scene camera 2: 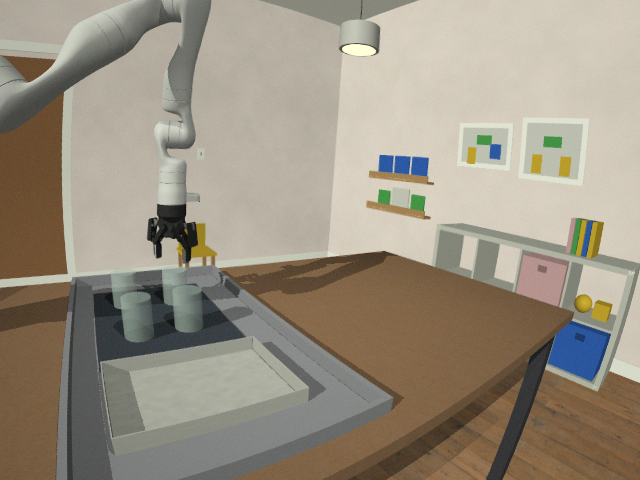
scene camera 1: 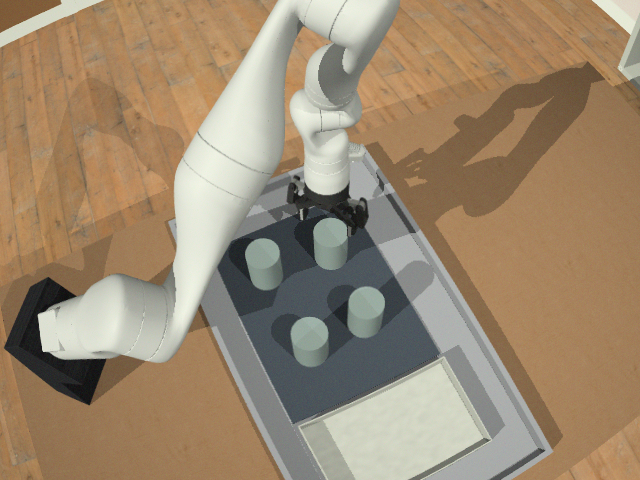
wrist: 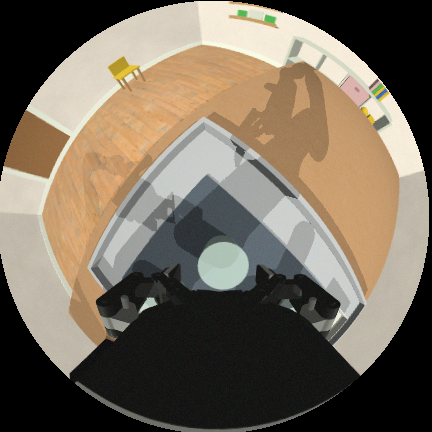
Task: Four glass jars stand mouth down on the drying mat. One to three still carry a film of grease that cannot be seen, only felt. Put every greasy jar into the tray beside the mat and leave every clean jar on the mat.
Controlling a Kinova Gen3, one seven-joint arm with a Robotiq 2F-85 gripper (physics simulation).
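Frame: origin at the arm's base, x ahead, y up, z right, level; centimetres.
Seen in the pictures: gripper, fingertip midpoint: [scene camera 2: 171, 260] [scene camera 1: 327, 224] [wrist: 218, 273]; arm's base, origin of the base link: [scene camera 1: 64, 331].
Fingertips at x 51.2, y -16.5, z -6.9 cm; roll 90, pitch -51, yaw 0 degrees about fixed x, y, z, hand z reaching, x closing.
Note:
Pixels of each thing's top centre, then the offset from my fingertips to it. Level surfaces: height alone.
- dark drying mat, its level: dy -11.1 cm
- back right jar, middle of its top: [wrist: 222, 266] [scene camera 1: 330, 232] [scene camera 2: 174, 269] dx +0.4, dy -2.3, dz +0.5 cm
- back left jar, middle of its top: [scene camera 1: 262, 253] [scene camera 2: 123, 272] dx -12.9, dy -2.3, dz -1.5 cm
- front right jar, middle of its top: [scene camera 1: 366, 302] [scene camera 2: 187, 290] dx -1.0, dy -2.3, dz +16.5 cm
- front left jar, middle of its top: [scene camera 1: 309, 333] [scene camera 2: 135, 297] dx -12.6, dy -2.3, dz +16.9 cm
- cream tray, middle of its top: [scene camera 2: 197, 377] [scene camera 1: 398, 436] dx -7.4, dy -8.3, dz +40.6 cm
- brown table, its level: dy -11.5 cm
Four pale green jars stand upright on the dark drying mat [scene camera 1: 398, 351] [scene camera 2: 111, 348] [wrist: 210, 189]: a back right jar [scene camera 1: 330, 248] [scene camera 2: 174, 286] [wrist: 223, 265], a back left jar [scene camera 1: 264, 266] [scene camera 2: 124, 289], a front right jar [scene camera 1: 366, 313] [scene camera 2: 187, 310] and a front left jar [scene camera 1: 310, 343] [scene camera 2: 137, 317]. No grease is visible on them. My gripper [scene camera 1: 326, 224] [scene camera 2: 172, 257] [wrist: 218, 273] is open and empty, pointing down above the back right jar, its fingertips apart on either side of the jar's top in the wrist view. The cream tray [scene camera 1: 403, 428] [scene camera 2: 206, 387] holds no jar.
A grey raised rim [scene camera 1: 460, 304] [scene camera 2: 310, 343] [wrist: 320, 220] surrounds the mat and tray on the brown table [scene camera 1: 542, 232] [scene camera 2: 413, 330] [wrist: 360, 225]. The other three jars stand close around the gripper's side of the mat. My arm's base is at the left in scene camera 1.

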